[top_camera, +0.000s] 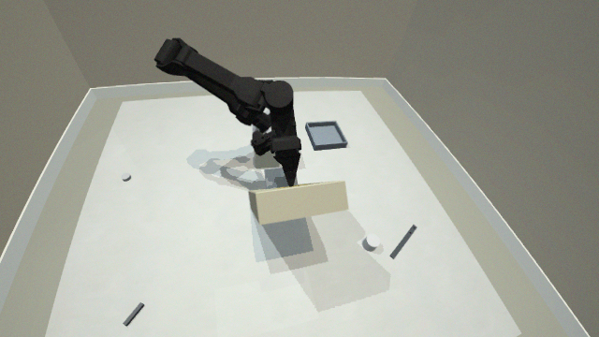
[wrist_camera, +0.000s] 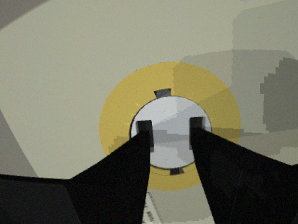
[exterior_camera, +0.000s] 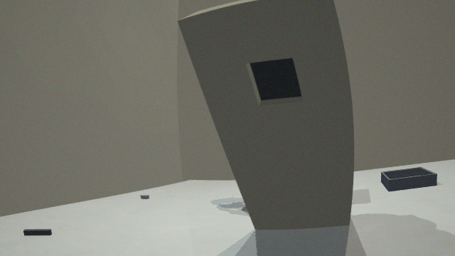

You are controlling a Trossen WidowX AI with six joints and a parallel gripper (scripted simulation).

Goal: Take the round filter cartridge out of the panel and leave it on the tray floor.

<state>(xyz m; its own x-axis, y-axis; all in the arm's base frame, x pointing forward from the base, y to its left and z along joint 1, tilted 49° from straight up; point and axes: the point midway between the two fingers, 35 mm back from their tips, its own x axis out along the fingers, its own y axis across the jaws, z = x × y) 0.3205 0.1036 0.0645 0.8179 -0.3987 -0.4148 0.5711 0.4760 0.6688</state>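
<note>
The round filter cartridge lies 10 mm ahead of my gripper tip and 10 mm below it. Also, from my gripper tip: tray: 430 mm behind, 260 mm to the left, 250 mm below; service panel: 30 mm behind, 80 mm below.
</note>
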